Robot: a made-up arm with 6 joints. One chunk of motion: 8 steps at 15 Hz.
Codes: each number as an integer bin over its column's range. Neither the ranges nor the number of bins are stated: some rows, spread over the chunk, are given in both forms.
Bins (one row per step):
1: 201 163 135 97 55 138
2: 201 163 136 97 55 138
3: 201 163 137 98 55 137
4: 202 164 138 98 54 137
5: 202 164 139 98 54 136
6: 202 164 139 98 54 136
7: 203 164 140 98 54 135
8: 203 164 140 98 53 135
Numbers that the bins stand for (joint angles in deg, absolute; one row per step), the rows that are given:
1: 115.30 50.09 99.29 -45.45 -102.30 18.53
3: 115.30 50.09 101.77 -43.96 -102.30 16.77
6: 116.87 51.50 104.25 -43.96 -103.71 15.00
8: 118.44 51.50 105.49 -43.96 -105.12 13.24
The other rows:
2: 115.30 50.09 100.53 -45.45 -102.30 18.53
4: 116.87 51.50 103.01 -43.96 -103.71 16.77
5: 116.87 51.50 104.25 -43.96 -103.71 15.00
7: 118.44 51.50 105.49 -43.96 -103.71 13.24

